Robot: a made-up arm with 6 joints. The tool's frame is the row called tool.
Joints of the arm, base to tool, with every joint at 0 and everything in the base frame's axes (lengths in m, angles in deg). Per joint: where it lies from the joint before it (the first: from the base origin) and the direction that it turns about. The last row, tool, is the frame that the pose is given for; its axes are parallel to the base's.
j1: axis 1 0 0 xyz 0 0 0.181
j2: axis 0 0 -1 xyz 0.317 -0.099 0.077
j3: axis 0 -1 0 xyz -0.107 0.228 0.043
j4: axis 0 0 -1 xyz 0.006 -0.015 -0.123
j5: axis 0 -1 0 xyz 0.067 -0.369 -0.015
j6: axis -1 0 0 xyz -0.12 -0.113 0.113
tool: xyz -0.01 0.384 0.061
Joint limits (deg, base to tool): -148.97..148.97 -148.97..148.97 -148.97..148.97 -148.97..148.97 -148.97..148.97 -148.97..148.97
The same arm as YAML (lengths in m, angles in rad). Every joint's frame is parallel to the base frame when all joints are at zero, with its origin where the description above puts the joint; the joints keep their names.
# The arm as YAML. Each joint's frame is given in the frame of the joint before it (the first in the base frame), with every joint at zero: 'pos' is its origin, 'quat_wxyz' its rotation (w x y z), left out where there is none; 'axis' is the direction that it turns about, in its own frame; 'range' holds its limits. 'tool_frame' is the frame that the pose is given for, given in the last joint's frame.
length_unit: m
angle_unit: rad
joints:
  - joint: j1
    pos: [0.0, 0.0, 0.181]
    axis: "+x"
    range: [-2.6, 2.6]
  - joint: j2
    pos: [0.317, -0.099, 0.077]
    axis: "-z"
    range: [-2.6, 2.6]
  - joint: j3
    pos: [-0.107, 0.228, 0.043]
    axis: "-y"
    range: [-2.6, 2.6]
  - joint: j4
    pos: [0.006, -0.015, -0.123]
    axis: "-z"
    range: [-2.6, 2.6]
  - joint: j5
    pos: [0.067, -0.369, -0.015]
    axis: "-y"
    range: [-2.6, 2.6]
  - joint: j6
    pos: [-0.12, -0.113, 0.113]
    axis: "-x"
    range: [-2.6, 2.6]
tool_frame:
  pos: [-0.01, 0.384, 0.061]

